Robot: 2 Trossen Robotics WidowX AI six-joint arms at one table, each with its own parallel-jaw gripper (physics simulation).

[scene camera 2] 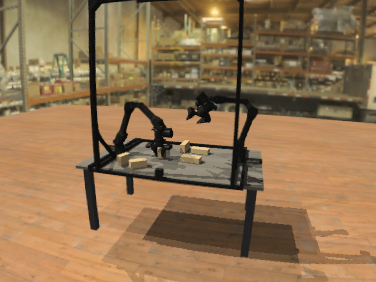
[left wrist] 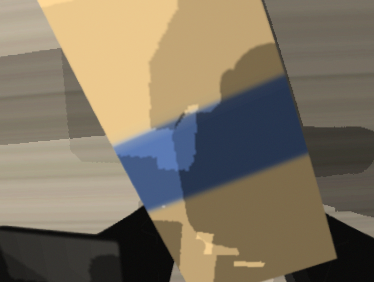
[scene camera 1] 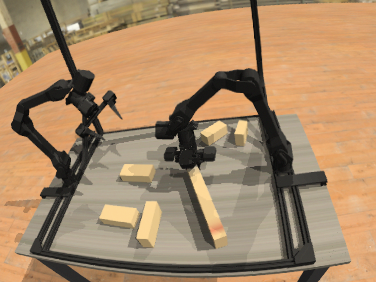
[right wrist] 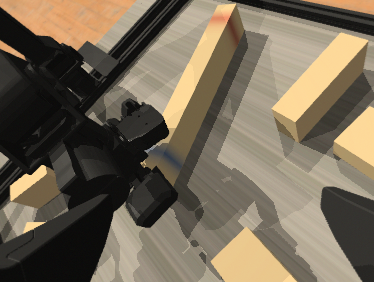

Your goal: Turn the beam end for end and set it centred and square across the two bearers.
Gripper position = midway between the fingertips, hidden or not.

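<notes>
Scene camera 1: my left gripper (scene camera 1: 193,170) holds a beam (scene camera 1: 219,237), the beam still resting on the table; my right gripper (scene camera 1: 113,129) is open and holds nothing. Left wrist view: the beam (left wrist: 198,109) and my left gripper (left wrist: 224,190) are visible. Right wrist view: the beam (right wrist: 186,110), my left gripper (right wrist: 159,182) and my right gripper (right wrist: 214,200) are visible.
</notes>
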